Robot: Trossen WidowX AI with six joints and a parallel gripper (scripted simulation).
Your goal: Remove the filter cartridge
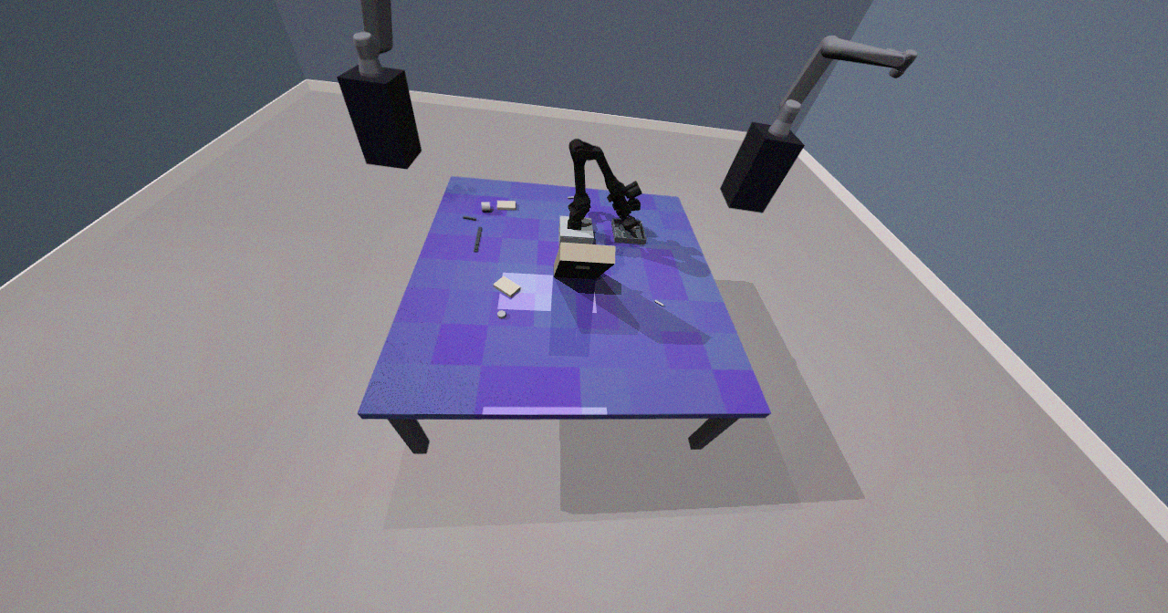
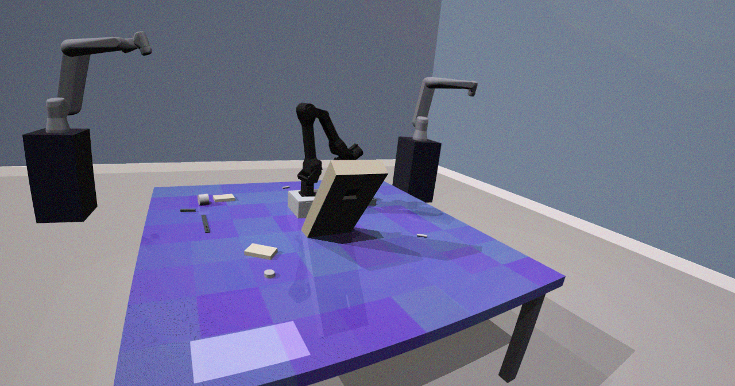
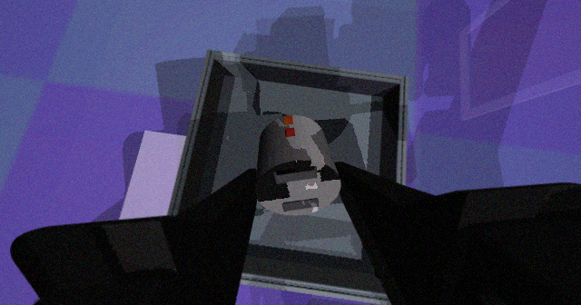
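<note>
Right now the filter cartridge is right at my gripper tip. Round my gripper tip: tan service panel 42 cm ahead, 24 cm to the right, 11 cm above; then dark tray 4 cm below, 1 cm to the left; then small disc 59 cm ahead, 51 cm to the right, 4 cm below.
</note>
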